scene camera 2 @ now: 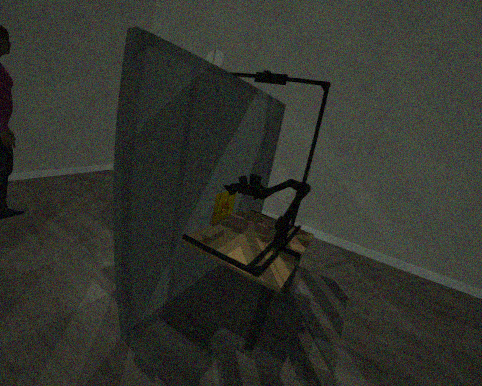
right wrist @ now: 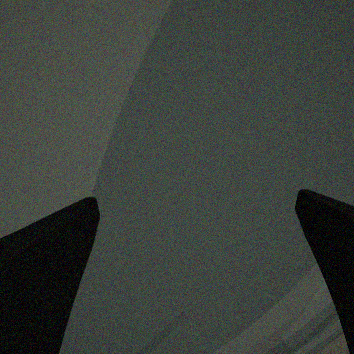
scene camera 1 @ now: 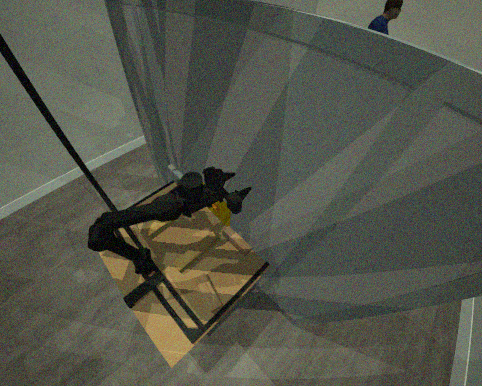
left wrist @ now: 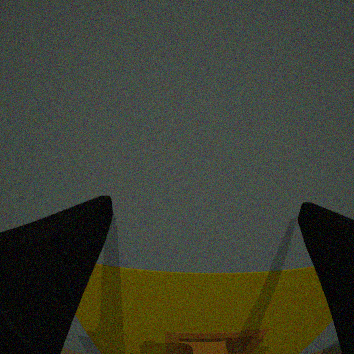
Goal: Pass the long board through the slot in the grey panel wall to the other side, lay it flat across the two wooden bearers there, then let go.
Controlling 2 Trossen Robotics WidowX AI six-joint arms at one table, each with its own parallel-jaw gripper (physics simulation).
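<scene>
The grey panel wall (scene camera 1: 340,150) (scene camera 2: 155,150) (left wrist: 200,125) (right wrist: 200,150) rises beside the table. A yellow panel (scene camera 1: 223,216) (scene camera 2: 217,214) (left wrist: 150,300) is on it low down, near the table's edge. An orange-brown patch at the yellow panel's lower middle shows in the left wrist view; whether this is the slot's edge is unclear. My right gripper (scene camera 1: 242,181) (right wrist: 200,204) is open and empty, above the yellow panel in scene camera 1. My left gripper (scene camera 2: 227,188) (left wrist: 209,210) is open and empty, facing the wall just above the yellow panel. The board and bearers cannot be told apart from the streaky shadows.
The wooden table top (scene camera 1: 170,348) (scene camera 2: 279,278) has dark rails along its edges. A thin dark pole (scene camera 1: 60,131) (scene camera 2: 315,135) rises beside each arm's base. A person (scene camera 1: 381,24) (scene camera 2: 5,110) stands in the background. Light is dim and the pictures are grainy.
</scene>
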